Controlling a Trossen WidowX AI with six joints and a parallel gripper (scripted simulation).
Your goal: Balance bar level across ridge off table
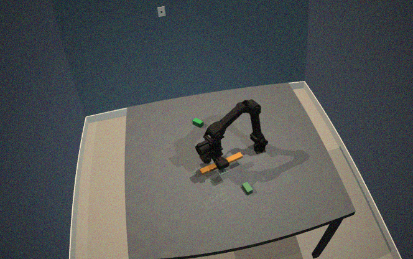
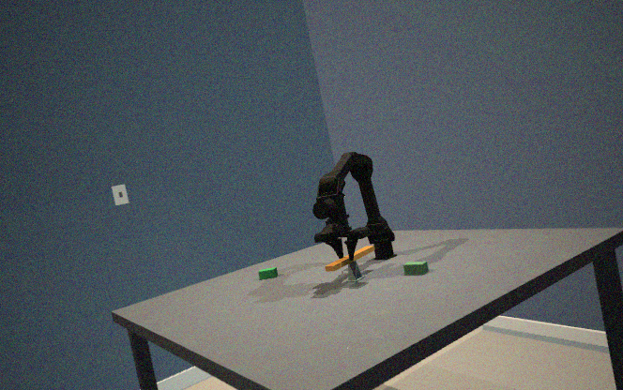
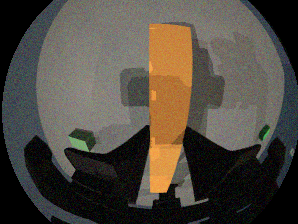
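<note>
Right now my gripper tip is 3 cm past the bar and 1 cm to the left of it.
</note>
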